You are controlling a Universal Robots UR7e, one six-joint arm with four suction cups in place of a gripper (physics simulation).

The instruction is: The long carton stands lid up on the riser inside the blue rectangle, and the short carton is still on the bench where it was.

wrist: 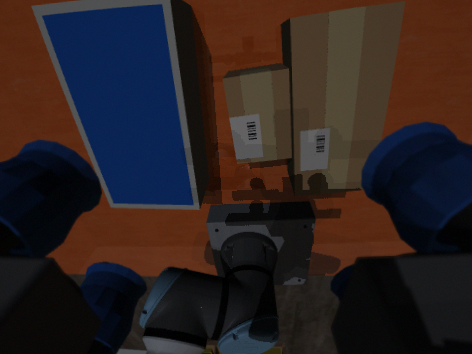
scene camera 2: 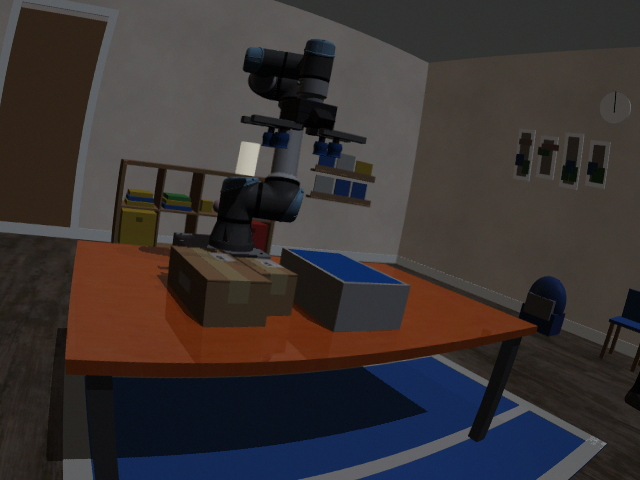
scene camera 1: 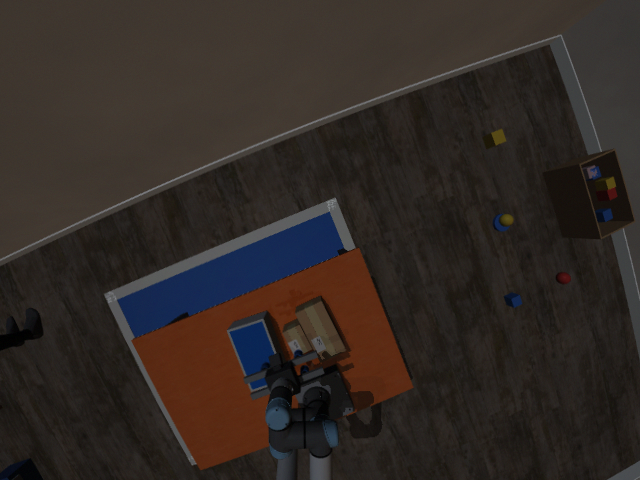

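Where they show: hand, tool point: [wrist: 231,239] [scene camera 2: 300,151]; arm's base, link origin: [wrist: 248,251] [scene camera 2: 230,246] [scene camera 1: 316,399].
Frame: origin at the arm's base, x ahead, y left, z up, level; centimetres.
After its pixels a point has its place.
The long carton [scene camera 1: 321,325] @(x 40.3, y -17.7, z 3.2 cm) [scene camera 2: 187,281] @(x 40.0, y -23.4, z -1.3 cm) [wrist: 345,90] @(x 41.4, y -16.3, z 3.2 cm), brown with pale tape and a white label on top, lies flat on the orange bench [scene camera 1: 170,372] @(x 40.1, y 74.6, z -7.3 cm) [scene camera 2: 118,320] @(x 51.6, y -40.8, z -7.3 cm) [wrist: 250,22] @(x 51.8, y -1.9, z -7.3 cm). The short carton [scene camera 1: 294,332] @(x 41.9, y -3.3, z 3.2 cm) [scene camera 2: 282,294] @(x 44.3, y -0.7, z -1.8 cm) [wrist: 257,97] @(x 40.9, y -2.6, z 3.2 cm), also taped and labelled, lies close against its side. The grey riser [scene camera 1: 257,319] @(x 55.1, y 11.9, z 3.2 cm) [scene camera 2: 368,307] @(x 55.3, y 16.7, z -1.1 cm) [wrist: 191,100] @(x 40.3, y 8.9, z 0.2 cm) stands beside the short carton, across a narrow gap. The blue rectangle [scene camera 1: 251,343] @(x 44.8, y 19.0, z 4.7 cm) [scene camera 2: 343,264] @(x 36.2, y 20.3, z 4.7 cm) [wrist: 120,105] @(x 41.2, y 19.6, z 4.7 cm) with a pale border covers the riser's top and bears no carton. My gripper [scene camera 1: 283,367] @(x 40.6, y -0.7, z 32.1 cm) [scene camera 2: 301,145] @(x 40.6, y -0.7, z 32.1 cm) is open, its blue cups hanging high above the bench, holding nothing.
The arm's dark base [scene camera 1: 338,395] @(x -2.6, y -12.0, z -0.1 cm) [scene camera 2: 232,240] @(x 6.9, y -2.1, z 3.2 cm) [wrist: 295,245] @(x 2.2, y -12.4, z -0.3 cm) stands at the bench edge, behind the cartons. A blue mat [scene camera 1: 232,273] [scene camera 2: 496,439] lies on the floor. Dark shoes [scene camera 1: 32,322] show at far left in scene camera 1. A toy box [scene camera 1: 571,206] stands far off.
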